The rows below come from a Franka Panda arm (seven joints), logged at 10 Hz.
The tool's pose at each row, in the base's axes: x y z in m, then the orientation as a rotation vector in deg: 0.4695, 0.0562, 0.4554, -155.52, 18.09, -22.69; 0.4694, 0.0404, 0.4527, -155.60, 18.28, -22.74; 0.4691, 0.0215, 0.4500, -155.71, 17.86, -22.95; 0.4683, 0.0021, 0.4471, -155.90, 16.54, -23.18; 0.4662, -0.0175, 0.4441, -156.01, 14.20, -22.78; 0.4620, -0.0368, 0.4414, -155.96, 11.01, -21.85; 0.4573, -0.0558, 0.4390, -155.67, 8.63, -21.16
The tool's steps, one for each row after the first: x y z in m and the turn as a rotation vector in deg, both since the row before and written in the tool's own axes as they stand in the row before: 0.0036, 0.0154, -0.0029, -0.12, 0.06, 0.10; 0.0042, 0.0182, -0.0040, -0.03, 0.09, -0.34; 0.0038, 0.0188, -0.0041, 0.06, -0.03, -0.96; 0.0022, 0.0193, -0.0045, 0.35, -0.61, -1.54; -0.0003, 0.0192, -0.0054, 0.64, -1.10, -2.02; -0.0015, 0.0187, -0.0059, 0.69, -0.81, -1.48
